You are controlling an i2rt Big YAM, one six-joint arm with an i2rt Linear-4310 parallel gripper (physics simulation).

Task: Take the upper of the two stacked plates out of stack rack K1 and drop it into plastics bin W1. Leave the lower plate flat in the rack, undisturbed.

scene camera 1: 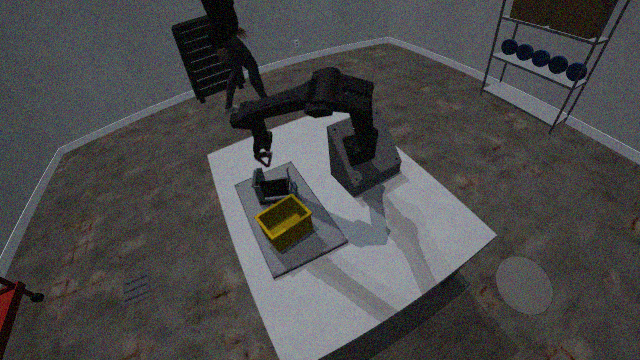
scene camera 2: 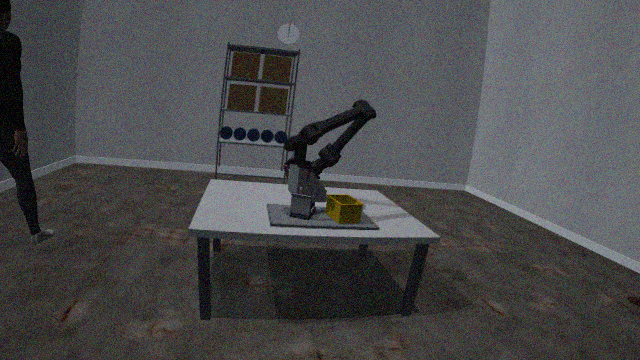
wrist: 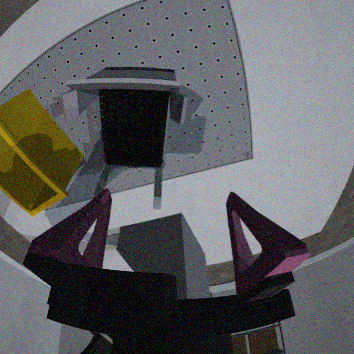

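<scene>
Stack rack K1 is a grey holder with a tall end wall and thin posts, standing on the perforated grey board. A black plate lies in it. In the wrist view it shows as one dark rectangle; I cannot tell the upper plate from the lower one. Plastics bin W1 is the yellow open box beside the rack. My gripper is open and empty, its fingers spread wide, above the table on the robot-base side of the rack, apart from it.
The grey board lies on the white table. The arm's grey wedge-shaped base stands on the table, to the right of the board in scene camera 1. A person and a shelf rack stand beyond the table.
</scene>
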